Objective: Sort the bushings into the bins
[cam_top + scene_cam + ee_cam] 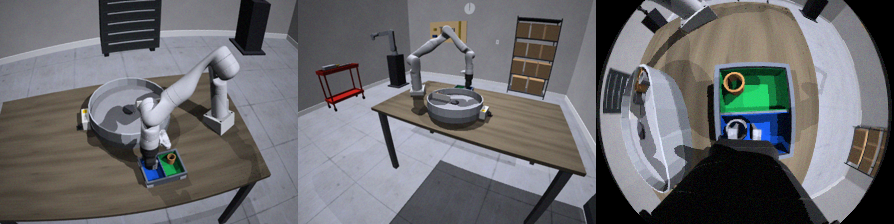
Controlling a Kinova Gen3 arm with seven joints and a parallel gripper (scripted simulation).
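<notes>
Now: hand 3 cm past the two-part bin, 2 cm to the right of it and 2 cm above it. Round my hand: grey turntable 35 cm to the right, 5 cm ahead, 1 cm above.
</notes>
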